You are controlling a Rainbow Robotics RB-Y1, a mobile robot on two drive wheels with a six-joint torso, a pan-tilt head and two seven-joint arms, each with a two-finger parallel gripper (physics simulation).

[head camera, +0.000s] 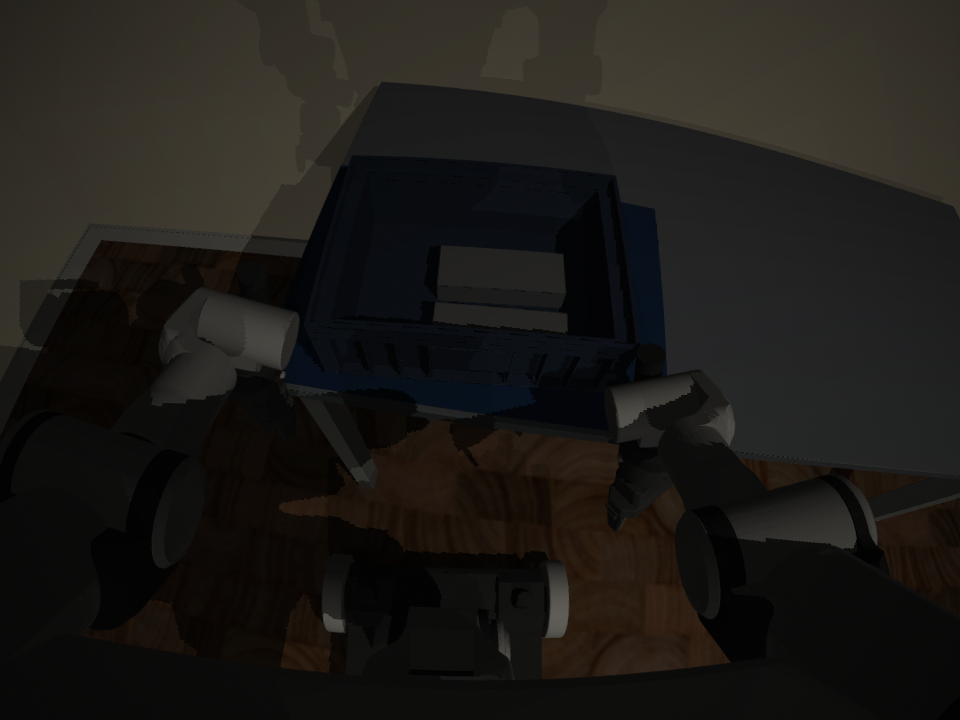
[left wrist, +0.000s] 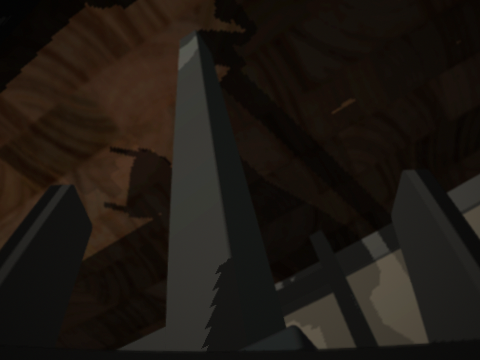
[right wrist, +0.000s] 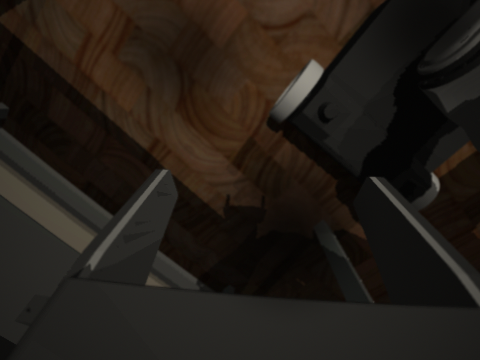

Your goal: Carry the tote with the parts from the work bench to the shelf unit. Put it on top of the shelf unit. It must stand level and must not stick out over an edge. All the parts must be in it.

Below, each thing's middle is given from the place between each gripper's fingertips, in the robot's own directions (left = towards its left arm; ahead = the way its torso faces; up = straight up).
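Labels:
My left hand is 18 cm short of the dark blue tote [head camera: 371,310], 32 cm to the left of it and 13 cm below it.
The tote, counted from my right hand, is 27 cm to the left of it and 30 cm ahead of it, and it is also 17 cm above that hand.

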